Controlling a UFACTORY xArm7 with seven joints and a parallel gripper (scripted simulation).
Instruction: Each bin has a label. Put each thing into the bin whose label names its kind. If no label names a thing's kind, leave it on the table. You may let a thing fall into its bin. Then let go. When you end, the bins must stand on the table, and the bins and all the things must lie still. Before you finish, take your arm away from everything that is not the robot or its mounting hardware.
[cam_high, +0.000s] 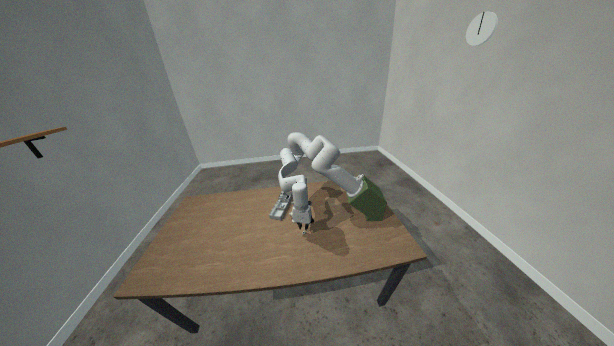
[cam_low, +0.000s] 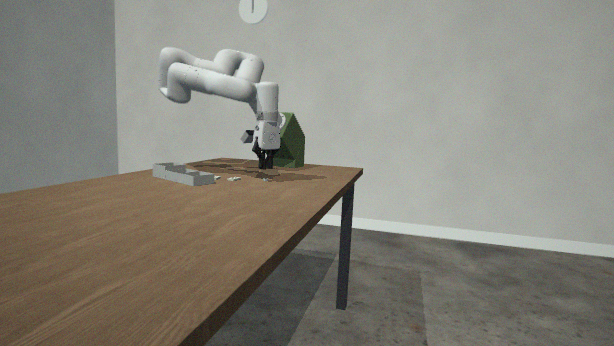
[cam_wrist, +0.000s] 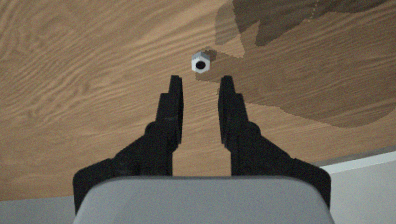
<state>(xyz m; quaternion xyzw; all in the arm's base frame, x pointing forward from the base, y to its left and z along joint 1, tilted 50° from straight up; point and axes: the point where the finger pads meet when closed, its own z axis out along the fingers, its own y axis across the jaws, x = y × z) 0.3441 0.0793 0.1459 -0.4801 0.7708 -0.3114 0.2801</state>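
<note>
Now: hand 60 mm above the white ring-shaped part. The rest, counted from my hand: white domino 180 mm to the right, 60 mm below, 20 mm ahead; cream domino 110 mm to the right, 60 mm below, 20 mm ahead; black cylindrical battery 350 mm to the right, 50 mm below, 20 mm ahead.
</note>
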